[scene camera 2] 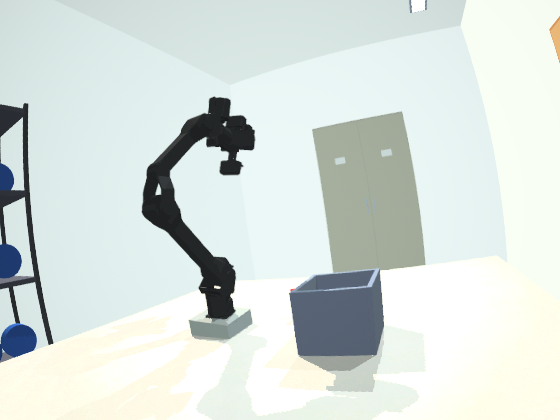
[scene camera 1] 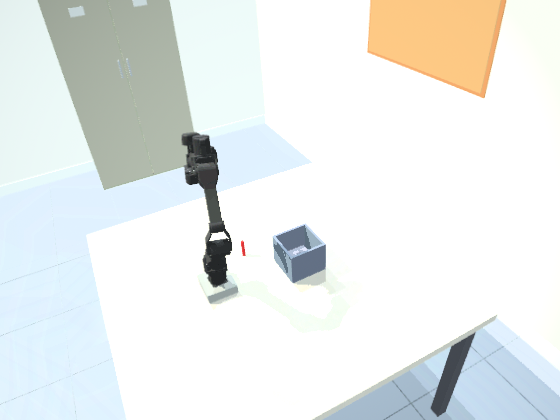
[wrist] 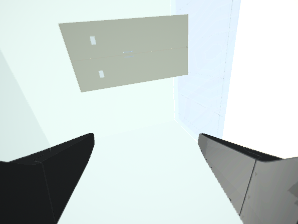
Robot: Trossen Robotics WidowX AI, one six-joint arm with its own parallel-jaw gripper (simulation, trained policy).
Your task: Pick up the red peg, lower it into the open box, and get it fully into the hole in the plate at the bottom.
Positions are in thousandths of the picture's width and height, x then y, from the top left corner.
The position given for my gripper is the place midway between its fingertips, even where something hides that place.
In view: my gripper (scene camera 2: 435, 363) and a grey-blue box (scene camera 2: 597, 749).
The grey-blue box shows as well in scene camera 1 (scene camera 1: 560, 620). My gripper shows as well in the wrist view (wrist: 495, 618). The wrist view misses the grey-blue box: it is out of frame.
